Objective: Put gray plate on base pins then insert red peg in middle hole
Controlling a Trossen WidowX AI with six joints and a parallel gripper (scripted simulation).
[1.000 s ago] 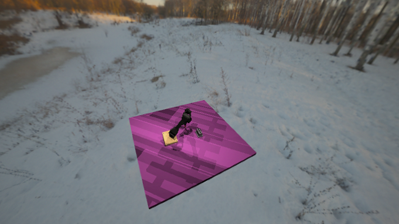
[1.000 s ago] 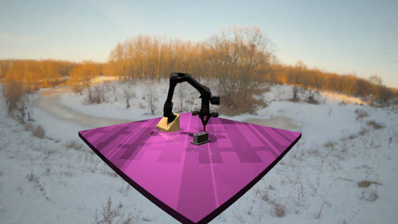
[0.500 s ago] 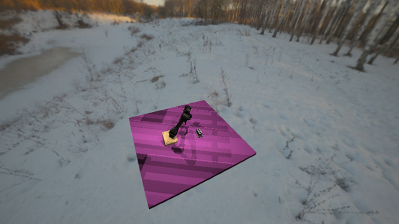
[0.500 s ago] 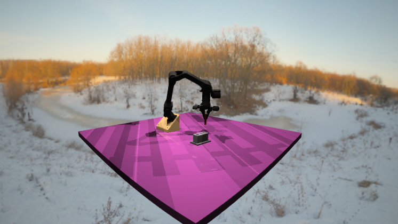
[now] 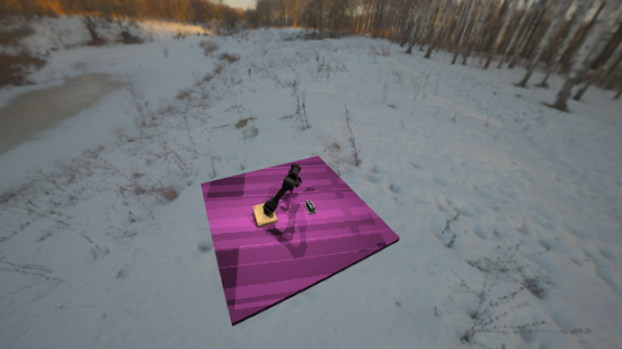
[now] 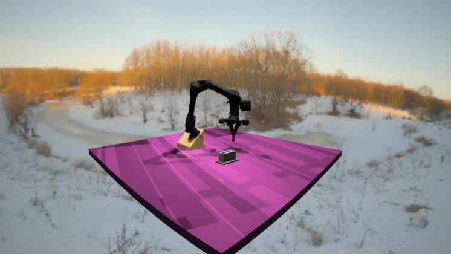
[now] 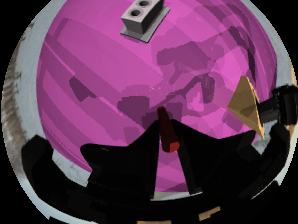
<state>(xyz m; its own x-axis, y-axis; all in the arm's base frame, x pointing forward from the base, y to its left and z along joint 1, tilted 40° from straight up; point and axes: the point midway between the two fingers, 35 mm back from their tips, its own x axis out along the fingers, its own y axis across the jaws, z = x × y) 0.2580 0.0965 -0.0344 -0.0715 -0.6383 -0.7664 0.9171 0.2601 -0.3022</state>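
The gray plate is 100 mm ahead of my gripper tip, 180 mm to the right of it and 60 mm below it. Round my gripper tip: red peg: right at my gripper tip; dark flat base: 100 mm ahead, 180 mm to the right, 100 mm below.
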